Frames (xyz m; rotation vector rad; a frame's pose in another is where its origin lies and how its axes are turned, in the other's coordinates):
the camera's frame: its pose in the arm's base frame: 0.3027 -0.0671 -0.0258 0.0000 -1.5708 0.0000
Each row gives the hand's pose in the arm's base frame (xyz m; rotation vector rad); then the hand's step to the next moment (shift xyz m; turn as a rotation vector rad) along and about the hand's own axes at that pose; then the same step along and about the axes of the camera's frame.
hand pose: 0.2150 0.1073 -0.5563 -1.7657 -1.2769 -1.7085
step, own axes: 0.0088 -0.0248 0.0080 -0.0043 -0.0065 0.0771
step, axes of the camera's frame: -0.0013 0.0222 0.0162 -0.0212 0.0622 -0.0411
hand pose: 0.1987 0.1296 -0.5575 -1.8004 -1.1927 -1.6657
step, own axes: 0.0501 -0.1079 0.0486 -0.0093 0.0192 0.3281
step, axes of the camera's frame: 0.0112 0.1124 0.0613 -0.0700 0.2416 -0.2117
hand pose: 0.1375 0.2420 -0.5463 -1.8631 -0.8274 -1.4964
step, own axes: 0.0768 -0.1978 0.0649 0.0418 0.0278 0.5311
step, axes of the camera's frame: 0.0777 0.1812 0.1018 -0.0574 0.3987 -0.3497
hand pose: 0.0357 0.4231 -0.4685 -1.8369 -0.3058 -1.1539
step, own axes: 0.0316 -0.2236 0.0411 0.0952 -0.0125 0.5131
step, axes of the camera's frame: 0.1464 0.1481 0.0964 0.0113 0.3935 -0.3428
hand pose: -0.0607 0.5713 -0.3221 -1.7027 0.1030 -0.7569
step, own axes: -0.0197 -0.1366 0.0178 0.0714 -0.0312 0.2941
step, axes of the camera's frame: 0.1134 0.0632 0.0501 0.0353 0.2248 -0.2019
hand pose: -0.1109 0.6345 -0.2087 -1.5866 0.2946 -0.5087
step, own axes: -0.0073 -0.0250 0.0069 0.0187 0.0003 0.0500
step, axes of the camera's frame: 0.0236 0.0117 0.0058 0.0014 0.0346 -0.0406
